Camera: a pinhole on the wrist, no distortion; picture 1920 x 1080 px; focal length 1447.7 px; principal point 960.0 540.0 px. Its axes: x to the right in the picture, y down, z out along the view. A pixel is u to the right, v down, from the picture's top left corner.
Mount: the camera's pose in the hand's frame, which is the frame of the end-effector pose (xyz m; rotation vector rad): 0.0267 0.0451 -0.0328 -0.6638 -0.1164 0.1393
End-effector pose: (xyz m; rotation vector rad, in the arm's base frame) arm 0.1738 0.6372 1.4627 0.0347 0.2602 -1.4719
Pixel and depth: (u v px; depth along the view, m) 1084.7 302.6 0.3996
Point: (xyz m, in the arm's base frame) 0.4613 0.5979 1.7421
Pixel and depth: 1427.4 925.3 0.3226
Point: 0.5252 0.5687 1.5725
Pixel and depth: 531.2 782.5 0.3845
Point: 0.5005 0.7755 1.6644
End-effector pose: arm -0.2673 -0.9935 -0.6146 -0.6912 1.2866 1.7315
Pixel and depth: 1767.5 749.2 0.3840
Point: -0.6492 -0.7469 -0.5087
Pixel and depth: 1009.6 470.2 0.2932
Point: -0.4387 -0.8244 -0.4419
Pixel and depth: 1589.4 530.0 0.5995
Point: -0.7268 -0.5543 -0.4138
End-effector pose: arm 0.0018 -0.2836 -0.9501 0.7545 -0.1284 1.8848
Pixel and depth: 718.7 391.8 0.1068
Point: -0.0566 -0.3552 -0.8844
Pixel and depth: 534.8 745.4 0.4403
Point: -0.1308 -0.6808 -0.7520
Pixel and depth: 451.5 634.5 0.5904
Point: -0.1016 -0.8374 -0.6901
